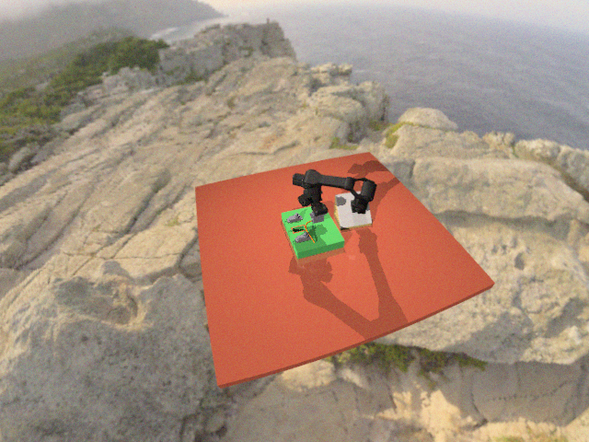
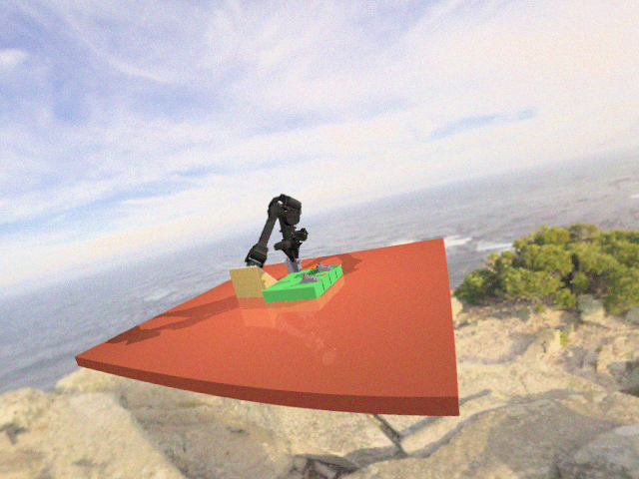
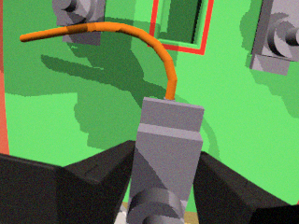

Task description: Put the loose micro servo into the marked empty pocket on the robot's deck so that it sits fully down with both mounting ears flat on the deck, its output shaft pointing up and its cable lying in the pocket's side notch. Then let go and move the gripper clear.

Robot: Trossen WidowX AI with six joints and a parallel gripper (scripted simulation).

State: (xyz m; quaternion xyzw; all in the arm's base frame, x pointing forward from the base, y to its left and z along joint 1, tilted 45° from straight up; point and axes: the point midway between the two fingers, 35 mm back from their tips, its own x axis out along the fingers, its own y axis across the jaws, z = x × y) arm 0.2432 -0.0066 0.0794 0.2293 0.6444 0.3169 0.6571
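Now: gripper tip 100 mm above the green deck and 20 mm past it.
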